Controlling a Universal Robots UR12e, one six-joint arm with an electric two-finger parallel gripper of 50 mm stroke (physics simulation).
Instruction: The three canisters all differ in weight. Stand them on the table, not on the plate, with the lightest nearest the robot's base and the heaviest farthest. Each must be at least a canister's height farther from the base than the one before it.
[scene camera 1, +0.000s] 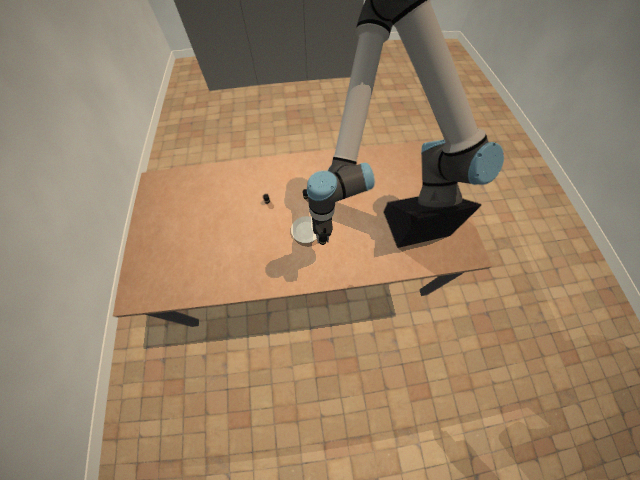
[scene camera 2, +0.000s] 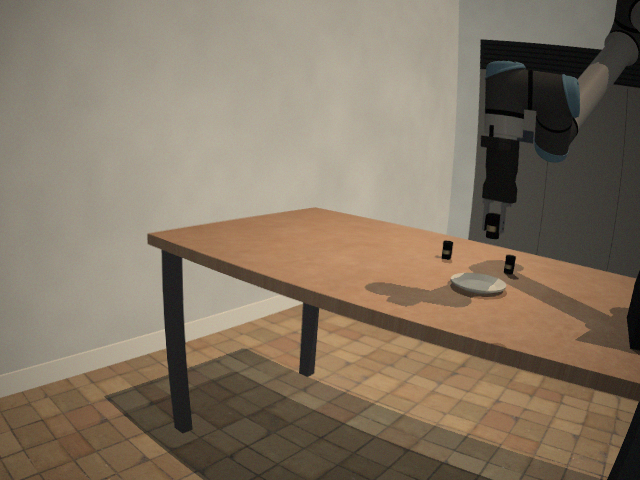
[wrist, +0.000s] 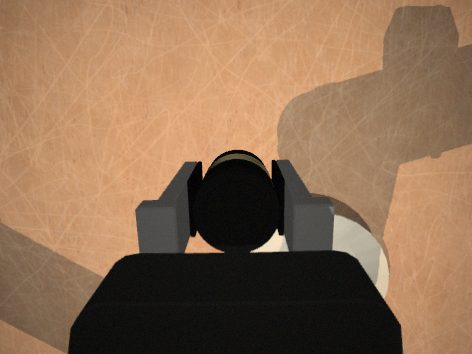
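Where they show: gripper, fingertip midpoint: (scene camera 1: 322, 240) (scene camera 2: 492, 231) (wrist: 237, 184); arm's base, link origin: (scene camera 1: 439, 201).
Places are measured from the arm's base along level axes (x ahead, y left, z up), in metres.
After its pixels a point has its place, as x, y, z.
My gripper (scene camera 1: 323, 238) {0.567, 0.079, -0.018} (scene camera 2: 492, 225) {0.567, 0.079, -0.018} (wrist: 237, 184) {0.567, 0.079, -0.018} is shut on a black canister with a pale band and holds it upright, high above the table (scene camera 1: 196, 237) {1.182, -0.149, -0.192} (scene camera 2: 310, 248) {1.135, -0.074, -0.192}. The held canister (scene camera 2: 492, 230) {0.565, 0.093, -0.013} (wrist: 237, 205) {0.568, 0.081, 0.018} sits between the two finger pads. A second black canister (scene camera 1: 266, 198) {0.792, -0.275, -0.143} (scene camera 2: 447, 250) {0.789, -0.275, -0.164} stands upright on the table, farther from the robot's base. A third canister (scene camera 1: 306, 194) {0.583, -0.259, -0.146} (scene camera 2: 509, 264) {0.582, -0.260, -0.163} stands upright on the table, nearer the base; the wrist partly hides it in scene camera 1. The two standing canisters do not show in the wrist view.
A pale round plate (scene camera 1: 303, 230) {0.634, -0.073, -0.187} (scene camera 2: 477, 283) {0.629, -0.088, -0.187} (wrist: 357, 239) {0.668, -0.031, -0.182} lies on the table close to the spot below the gripper, partly hidden by it in scene camera 1 and the wrist view. The black robot base mount (scene camera 1: 421, 224) {0.151, 0.114, 0.036} stands at the table's right end. Arm shadows fall across the table.
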